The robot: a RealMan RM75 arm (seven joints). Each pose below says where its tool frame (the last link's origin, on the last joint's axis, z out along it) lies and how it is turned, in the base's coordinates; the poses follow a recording.
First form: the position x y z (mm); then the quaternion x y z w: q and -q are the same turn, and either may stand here.
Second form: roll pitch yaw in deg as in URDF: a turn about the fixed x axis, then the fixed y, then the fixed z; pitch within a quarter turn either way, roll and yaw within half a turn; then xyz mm. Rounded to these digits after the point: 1 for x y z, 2 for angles.
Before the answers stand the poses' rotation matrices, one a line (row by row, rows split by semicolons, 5 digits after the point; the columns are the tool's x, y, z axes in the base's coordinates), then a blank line. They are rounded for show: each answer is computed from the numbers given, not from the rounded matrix.
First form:
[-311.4 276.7 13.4 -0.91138 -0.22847 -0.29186 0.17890]
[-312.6 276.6 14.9 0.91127 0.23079 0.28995 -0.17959]
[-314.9 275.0 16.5 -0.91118 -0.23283 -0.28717 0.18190]
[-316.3 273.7 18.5 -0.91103 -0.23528 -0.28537 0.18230]
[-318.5 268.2 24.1 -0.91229 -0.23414 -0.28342 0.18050]
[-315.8 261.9 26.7 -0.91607 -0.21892 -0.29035 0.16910]
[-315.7 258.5 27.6 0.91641 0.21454 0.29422 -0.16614]
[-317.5 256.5 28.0 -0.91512 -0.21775 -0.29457 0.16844]
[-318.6 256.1 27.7 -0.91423 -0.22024 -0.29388 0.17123]
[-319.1 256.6 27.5 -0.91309 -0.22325 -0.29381 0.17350]
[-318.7 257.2 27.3 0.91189 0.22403 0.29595 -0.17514]
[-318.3 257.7 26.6 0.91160 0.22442 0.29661 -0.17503]
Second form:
0.72524 0.52087 0.45024; 0.31202 -0.83159 0.45945; 0.61374 -0.19273 -0.76562
0.72533 0.52477 0.44555; 0.31648 -0.82897 0.46114; 0.61134 -0.19347 -0.76735
0.72665 0.52877 0.43862; 0.31982 -0.82541 0.46520; 0.60802 -0.19776 -0.76889
0.72642 0.53274 0.43418; 0.32465 -0.82282 0.46644; 0.60574 -0.19788 -0.77066
0.72970 0.52952 0.43260; 0.32489 -0.82520 0.46206; 0.60165 -0.19662 -0.77419
0.73554 0.49928 0.45792; 0.30289 -0.84696 0.43694; 0.60600 -0.18269 -0.77421
0.73482 0.49098 0.46796; 0.29545 -0.85274 0.43075; 0.61054 -0.17826 -0.77166
0.73163 0.49777 0.46578; 0.29930 -0.84843 0.43657; 0.61249 -0.18000 -0.76971
0.73026 0.50334 0.46192; 0.30206 -0.84435 0.44253; 0.61277 -0.18364 -0.76863
0.72767 0.50965 0.45908; 0.30574 -0.84011 0.44803; 0.61402 -0.18566 -0.76715
0.72445 0.51225 0.46128; 0.30492 -0.83827 0.45202; 0.61823 -0.18681 -0.76348
0.72331 0.51300 0.46222; 0.30533 -0.83800 0.45225; 0.61934 -0.18599 -0.76277

[-165.87 -37.86 23.28 -311.4 276.7 13.4]
[-165.85 -37.69 23.57 -312.6 276.6 14.9]
[-165.58 -37.45 23.76 -314.9 275.0 16.5]
[-165.60 -37.28 24.08 -316.3 273.7 18.5]
[-165.75 -36.99 24.00 -318.5 268.2 24.1]
[-166.72 -37.30 22.38 -315.8 261.9 26.7]
[-166.99 -37.63 21.90 -315.7 258.5 27.6]
[-166.84 -37.77 22.25 -317.5 256.5 28.0]
[-166.56 -37.79 22.47 -318.6 256.1 27.7]
[-166.40 -37.88 22.79 -319.1 256.6 27.5]
[-166.25 -38.19 22.83 -318.7 257.2 27.3]
[-166.30 -38.27 22.89 -318.3 257.7 26.6]

